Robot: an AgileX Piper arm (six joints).
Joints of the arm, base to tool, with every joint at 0 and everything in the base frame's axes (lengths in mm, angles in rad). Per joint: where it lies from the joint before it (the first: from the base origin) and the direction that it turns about. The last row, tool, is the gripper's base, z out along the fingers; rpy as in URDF.
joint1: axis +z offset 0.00 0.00 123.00
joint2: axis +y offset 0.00 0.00 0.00
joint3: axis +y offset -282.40 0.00 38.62
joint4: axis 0.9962 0 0.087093 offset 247.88 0.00 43.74
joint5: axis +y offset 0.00 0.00 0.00
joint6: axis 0.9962 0 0.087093 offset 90.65 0.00 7.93
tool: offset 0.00 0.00 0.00 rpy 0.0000 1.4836 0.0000
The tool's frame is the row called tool.
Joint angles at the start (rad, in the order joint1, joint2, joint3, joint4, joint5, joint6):
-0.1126 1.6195 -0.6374 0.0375 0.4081 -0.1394
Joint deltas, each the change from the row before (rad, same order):
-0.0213 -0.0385 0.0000 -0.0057 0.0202 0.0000
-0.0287 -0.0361 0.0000 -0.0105 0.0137 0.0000
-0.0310 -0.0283 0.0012 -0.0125 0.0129 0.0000
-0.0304 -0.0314 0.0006 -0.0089 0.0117 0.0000
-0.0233 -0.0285 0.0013 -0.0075 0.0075 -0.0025
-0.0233 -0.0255 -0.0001 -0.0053 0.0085 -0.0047
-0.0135 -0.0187 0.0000 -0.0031 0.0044 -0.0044
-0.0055 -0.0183 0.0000 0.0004 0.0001 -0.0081
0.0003 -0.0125 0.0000 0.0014 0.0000 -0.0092
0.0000 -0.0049 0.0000 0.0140 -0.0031 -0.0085
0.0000 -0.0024 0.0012 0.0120 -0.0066 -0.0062
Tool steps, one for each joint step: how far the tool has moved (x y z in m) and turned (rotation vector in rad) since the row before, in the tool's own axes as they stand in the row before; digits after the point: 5 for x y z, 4 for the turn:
0.00045 -0.00528 -0.00948 0.0095 -0.0176 0.0147
0.00045 -0.00731 -0.00890 0.0150 -0.0210 0.0175
0.00134 -0.00787 -0.00681 0.0165 -0.0123 0.0180
0.00108 -0.00759 -0.00758 0.0163 -0.0171 0.0207
0.00087 -0.00582 -0.00672 0.0142 -0.0178 0.0127
0.00074 -0.00573 -0.00615 0.0134 -0.0151 0.0124
0.00029 -0.00334 -0.00448 0.0088 -0.0130 0.0055
-0.00039 -0.00139 -0.00439 0.0050 -0.0176 -0.0025
-0.00045 0.00003 -0.00300 0.0014 -0.0124 -0.0081
-0.00055 0.00050 -0.00118 -0.0050 -0.0090 0.0039
-0.00041 0.00044 -0.00042 -0.0041 -0.0087 0.0044

